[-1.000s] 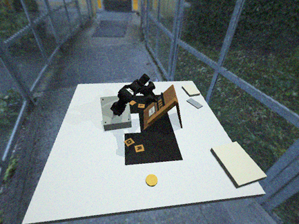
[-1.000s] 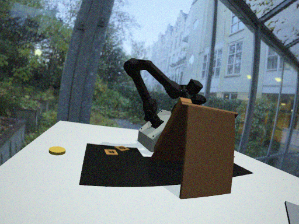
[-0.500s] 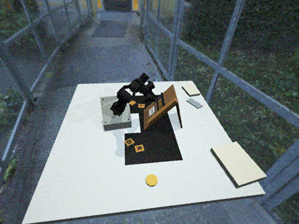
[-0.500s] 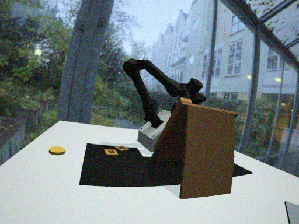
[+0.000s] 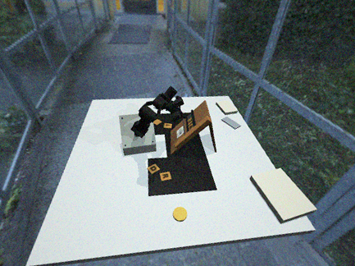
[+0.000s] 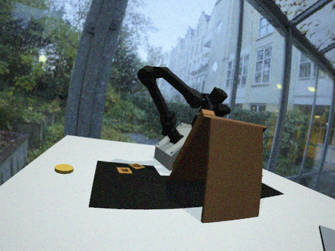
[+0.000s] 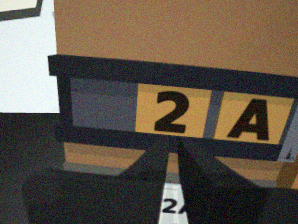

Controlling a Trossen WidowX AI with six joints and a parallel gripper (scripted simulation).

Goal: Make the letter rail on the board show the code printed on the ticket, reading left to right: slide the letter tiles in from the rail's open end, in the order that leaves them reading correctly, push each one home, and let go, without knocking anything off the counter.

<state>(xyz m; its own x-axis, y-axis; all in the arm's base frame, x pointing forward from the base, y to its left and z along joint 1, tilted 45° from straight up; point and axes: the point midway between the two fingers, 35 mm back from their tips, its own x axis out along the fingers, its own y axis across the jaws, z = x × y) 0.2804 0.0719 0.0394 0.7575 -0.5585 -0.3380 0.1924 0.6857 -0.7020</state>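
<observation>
Right now the orange tile marked 2 is 40 mm ahead of my gripper tip, 10 mm to the right of it and 30 mm below it. The rest, counted from my gripper tip: orange tile marked l (80 mm behind, 170 mm to the left, 190 mm below); black mat (100 mm behind, 40 mm to the right, 190 mm below); white ticket (30 mm behind, 10 mm to the right, 110 mm below).
</observation>
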